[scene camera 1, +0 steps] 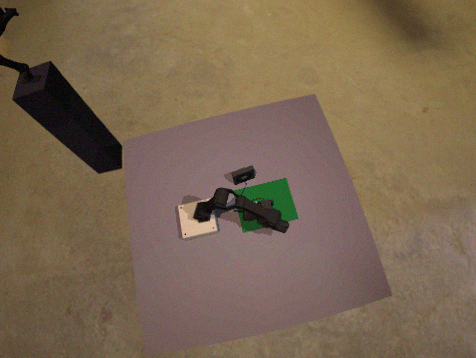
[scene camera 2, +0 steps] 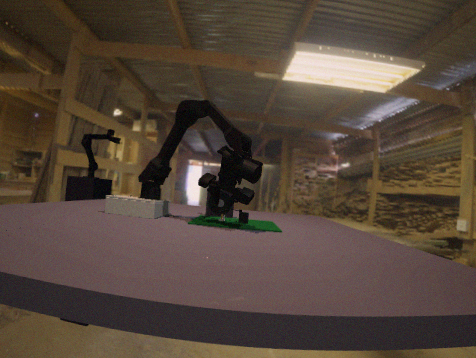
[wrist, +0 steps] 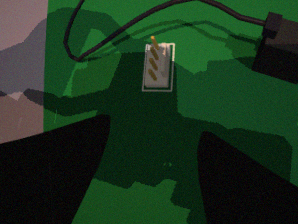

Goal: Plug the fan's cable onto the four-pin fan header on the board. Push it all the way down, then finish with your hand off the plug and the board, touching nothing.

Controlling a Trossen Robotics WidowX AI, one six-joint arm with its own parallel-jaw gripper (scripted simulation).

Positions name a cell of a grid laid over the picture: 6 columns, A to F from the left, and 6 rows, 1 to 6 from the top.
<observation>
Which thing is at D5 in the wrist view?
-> A green board.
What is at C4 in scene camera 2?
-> The gripper.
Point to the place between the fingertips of the gripper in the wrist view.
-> At D4
</observation>
